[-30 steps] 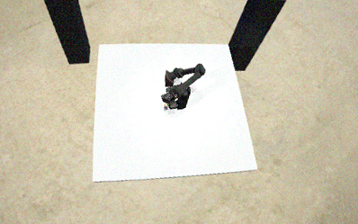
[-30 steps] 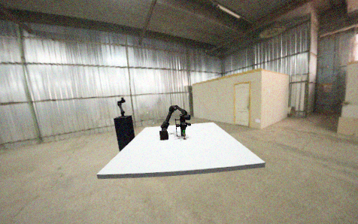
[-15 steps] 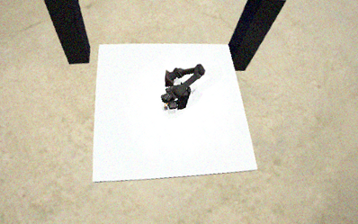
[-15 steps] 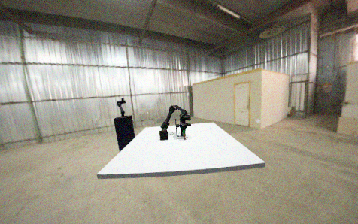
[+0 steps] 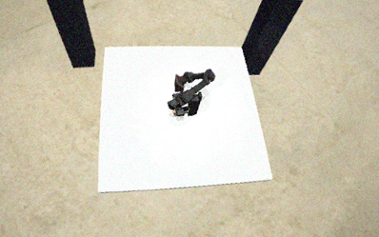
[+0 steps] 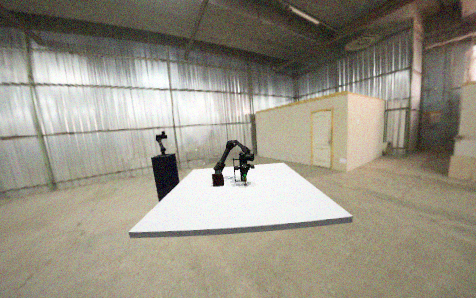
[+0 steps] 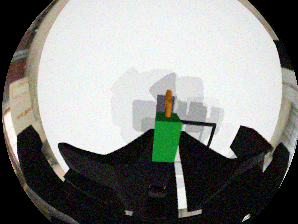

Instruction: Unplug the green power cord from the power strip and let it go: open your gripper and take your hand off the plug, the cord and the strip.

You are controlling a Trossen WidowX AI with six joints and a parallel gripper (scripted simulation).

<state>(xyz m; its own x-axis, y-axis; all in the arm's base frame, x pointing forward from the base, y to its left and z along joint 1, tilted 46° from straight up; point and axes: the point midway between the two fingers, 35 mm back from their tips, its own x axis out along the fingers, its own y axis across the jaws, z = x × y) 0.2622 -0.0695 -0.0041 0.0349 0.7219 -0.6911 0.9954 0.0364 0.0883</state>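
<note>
Right now the green plug is 30 mm to the left of my gripper tip and 10 mm behind it.
</note>
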